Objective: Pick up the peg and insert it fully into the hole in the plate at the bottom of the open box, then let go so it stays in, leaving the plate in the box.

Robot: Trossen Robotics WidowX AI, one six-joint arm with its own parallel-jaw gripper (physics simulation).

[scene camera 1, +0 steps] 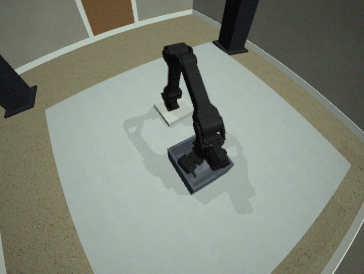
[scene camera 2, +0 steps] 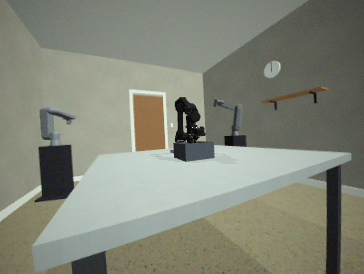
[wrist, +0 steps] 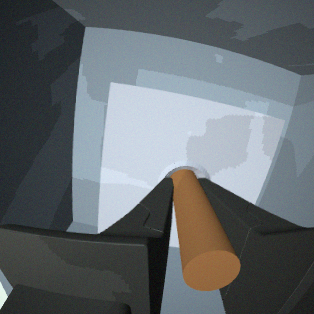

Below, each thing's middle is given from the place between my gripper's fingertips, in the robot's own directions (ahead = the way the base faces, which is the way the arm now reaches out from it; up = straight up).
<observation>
Right now my hand is 10 mm above the grey box (scene camera 1: 193, 185). The rest, counted from my hand: pale square plate (wrist: 149, 134) (30 mm below); then brown peg (wrist: 208, 261) (20 mm above).
</observation>
